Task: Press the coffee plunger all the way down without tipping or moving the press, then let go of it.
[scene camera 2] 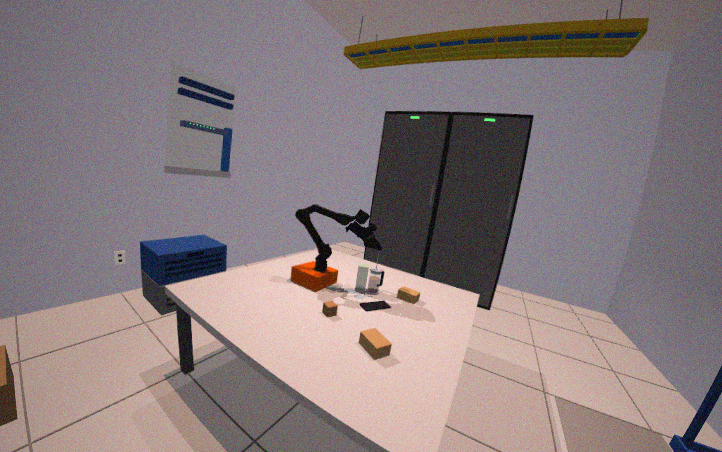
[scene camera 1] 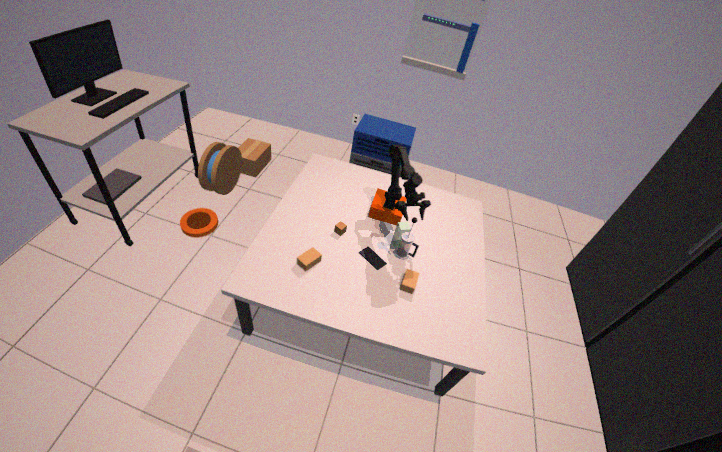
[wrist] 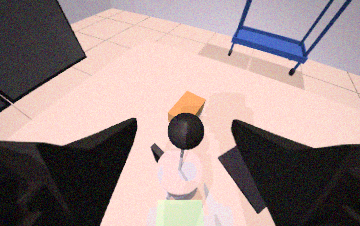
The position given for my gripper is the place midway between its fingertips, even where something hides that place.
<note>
My gripper [wrist: 185, 123] is open, holding nothing. Also in view: a glass coffee press [wrist: 179, 171].
</note>
